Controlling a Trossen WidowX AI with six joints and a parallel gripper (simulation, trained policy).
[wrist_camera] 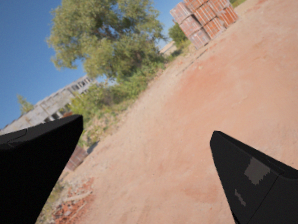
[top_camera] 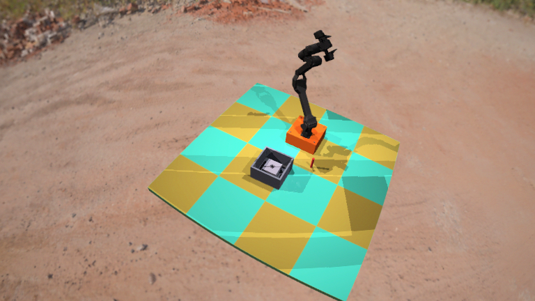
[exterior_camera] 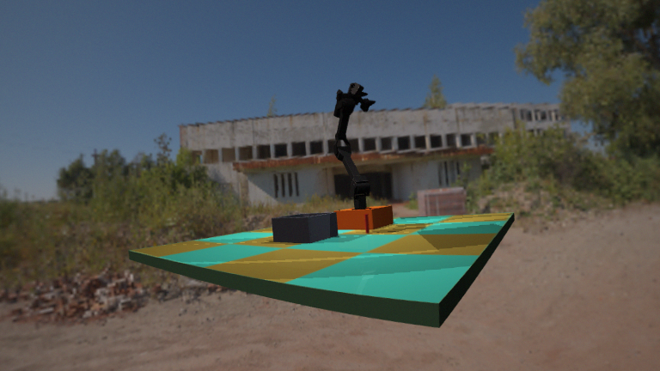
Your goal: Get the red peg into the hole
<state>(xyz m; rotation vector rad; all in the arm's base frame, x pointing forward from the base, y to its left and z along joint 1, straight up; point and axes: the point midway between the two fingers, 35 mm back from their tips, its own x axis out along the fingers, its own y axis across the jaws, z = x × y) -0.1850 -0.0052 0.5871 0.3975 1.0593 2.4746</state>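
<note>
Right now the red peg is 380 mm ahead of my gripper tip, 110 mm to the left of it and 640 mm below it. Also, from my gripper tip: dark grey box (540 mm ahead, 90 mm to the right, 650 mm below); then pale plate (540 mm ahead, 90 mm to the right, 640 mm below).
</note>
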